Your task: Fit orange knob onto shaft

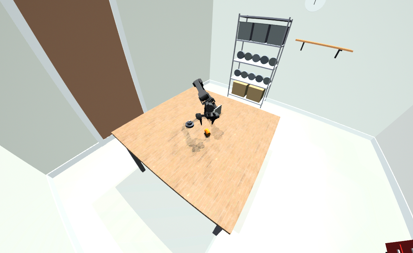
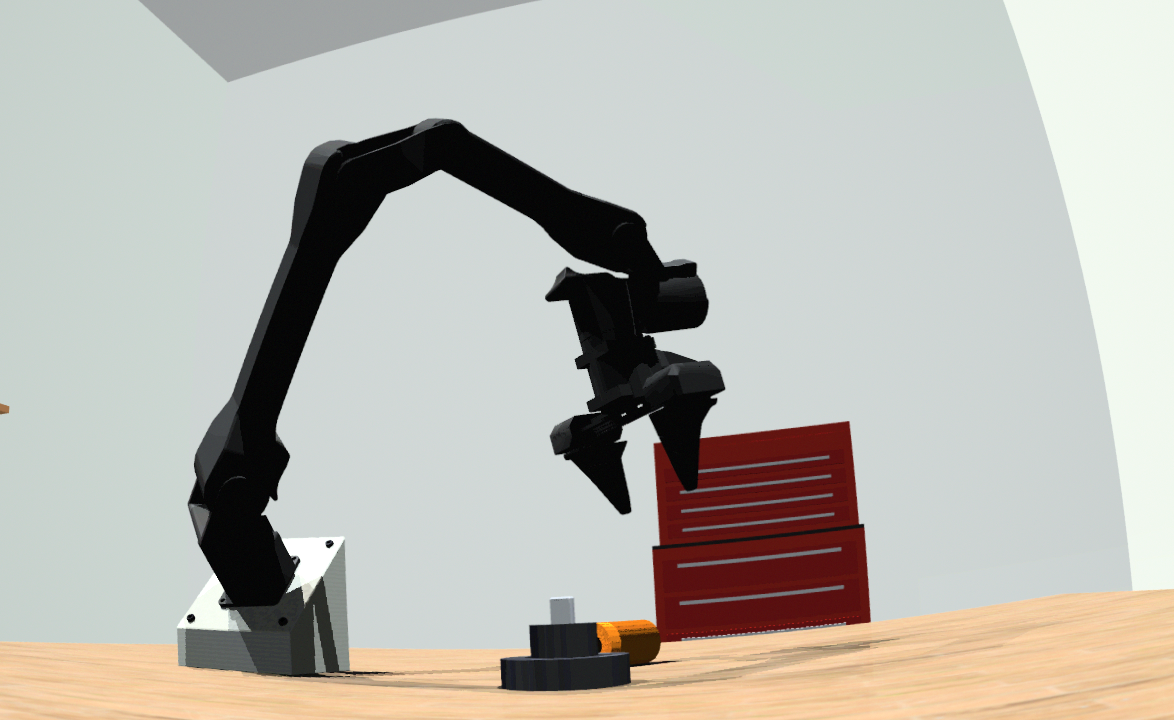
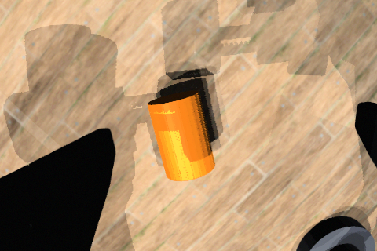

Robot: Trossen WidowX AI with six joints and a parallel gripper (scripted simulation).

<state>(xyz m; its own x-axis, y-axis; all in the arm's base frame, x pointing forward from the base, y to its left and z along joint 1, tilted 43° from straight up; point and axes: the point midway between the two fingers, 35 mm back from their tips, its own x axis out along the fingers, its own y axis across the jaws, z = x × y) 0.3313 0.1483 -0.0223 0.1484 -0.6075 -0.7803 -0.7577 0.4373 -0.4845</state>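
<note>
My gripper tip is now 13 cm above the orange knob and 3 cm past it. The rest, counted from my gripper tip: dark round pedestal: 22 cm to the right, 11 cm below, 3 cm behind.
</note>
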